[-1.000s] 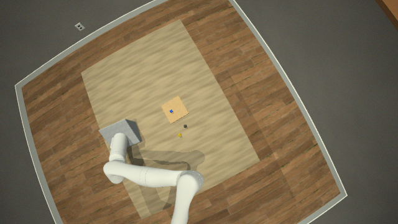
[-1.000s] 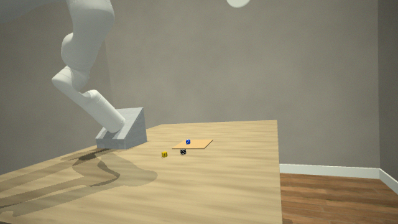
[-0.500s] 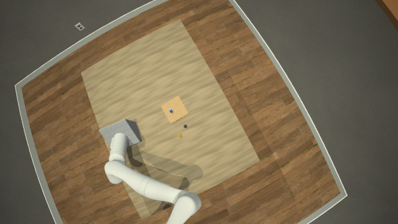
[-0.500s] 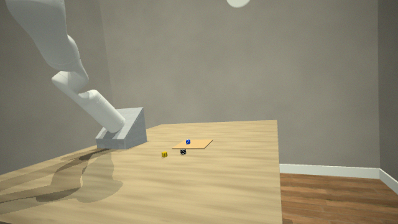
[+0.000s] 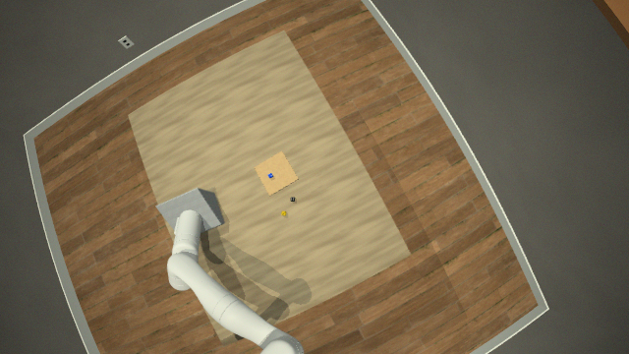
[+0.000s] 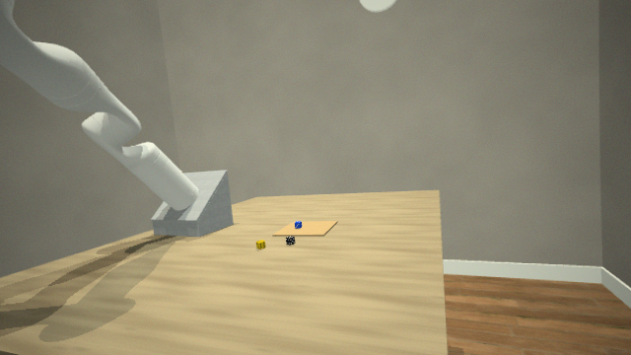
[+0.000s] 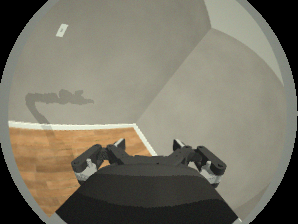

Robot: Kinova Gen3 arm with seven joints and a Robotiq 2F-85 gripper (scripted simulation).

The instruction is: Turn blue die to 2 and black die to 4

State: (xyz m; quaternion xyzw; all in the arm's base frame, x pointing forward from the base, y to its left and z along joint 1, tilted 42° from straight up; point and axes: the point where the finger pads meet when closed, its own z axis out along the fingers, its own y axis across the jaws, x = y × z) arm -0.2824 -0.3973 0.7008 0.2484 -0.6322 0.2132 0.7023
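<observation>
Now: hand 690 mm to the right of the black die, 690 mm short of it and 340 mm above it. From my hand the other things lie so: tan mat: 820 mm to the left, 670 mm ahead, 350 mm below; yellow die: 650 mm to the left, 640 mm ahead, 340 mm below; blue die: 820 mm to the left, 650 mm ahead, 340 mm below.
</observation>
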